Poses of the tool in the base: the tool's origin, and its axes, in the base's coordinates. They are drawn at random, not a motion.
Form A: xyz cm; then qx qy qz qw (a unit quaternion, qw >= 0).
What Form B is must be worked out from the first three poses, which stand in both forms.
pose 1, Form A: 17.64, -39.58, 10.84, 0.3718, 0.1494, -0.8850, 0.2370
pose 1, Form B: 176.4, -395.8, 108.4, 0.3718, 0.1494, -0.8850, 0.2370
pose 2, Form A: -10.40, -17.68, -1.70, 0.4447, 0.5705, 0.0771, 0.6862
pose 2, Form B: -104.0, -176.8, -17.0, 0.4447, 0.5705, 0.0771, 0.6862
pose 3, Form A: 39.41, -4.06, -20.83, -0.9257, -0.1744, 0.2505, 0.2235
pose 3, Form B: 394.1, -40.6, -208.3, -0.9257, -0.1744, 0.2505, 0.2235
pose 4, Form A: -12.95, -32.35, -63.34, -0.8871, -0.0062, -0.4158, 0.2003
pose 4, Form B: -129.5, -323.5, -633.4, -0.8871, -0.0062, -0.4158, 0.2003
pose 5, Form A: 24.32, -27.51, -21.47, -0.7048, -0.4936, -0.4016, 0.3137
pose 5, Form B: 243.2, -275.1, -214.7, -0.7048, -0.4936, -0.4016, 0.3137
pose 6, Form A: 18.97, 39.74, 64.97, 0.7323, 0.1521, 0.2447, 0.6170
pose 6, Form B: 189.7, 397.4, 649.7, 0.7323, 0.1521, 0.2447, 0.6170
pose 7, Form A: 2.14, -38.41, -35.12, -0.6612, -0.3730, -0.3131, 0.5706
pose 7, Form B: 21.4, -384.1, -351.2, -0.6612, -0.3730, -0.3131, 0.5706
